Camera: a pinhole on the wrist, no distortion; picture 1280 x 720 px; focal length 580.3 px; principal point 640.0 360.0 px. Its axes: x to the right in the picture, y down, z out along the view. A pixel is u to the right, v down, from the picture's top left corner.
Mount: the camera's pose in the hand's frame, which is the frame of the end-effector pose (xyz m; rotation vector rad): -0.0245 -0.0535 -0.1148 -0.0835 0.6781 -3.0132
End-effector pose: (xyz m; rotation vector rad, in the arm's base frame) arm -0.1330 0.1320 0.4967 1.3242 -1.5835 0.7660
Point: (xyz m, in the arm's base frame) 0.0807 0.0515 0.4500
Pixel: 656.0 618.1
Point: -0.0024 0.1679 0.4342
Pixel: 985.4 537.2
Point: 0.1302 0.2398 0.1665
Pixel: outside the picture
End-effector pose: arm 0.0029 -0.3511 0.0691 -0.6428 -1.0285 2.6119
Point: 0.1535 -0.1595 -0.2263
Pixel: behind the camera
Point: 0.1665 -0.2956 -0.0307
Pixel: behind the camera
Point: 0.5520 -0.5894 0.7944
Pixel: outside the picture
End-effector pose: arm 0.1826 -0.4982 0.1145 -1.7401 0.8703 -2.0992
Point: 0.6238 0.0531 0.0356
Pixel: 1229.2 574.1
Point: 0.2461 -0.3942 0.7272
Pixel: outside the picture
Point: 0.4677 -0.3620 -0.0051
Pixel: 1077.6 110.6
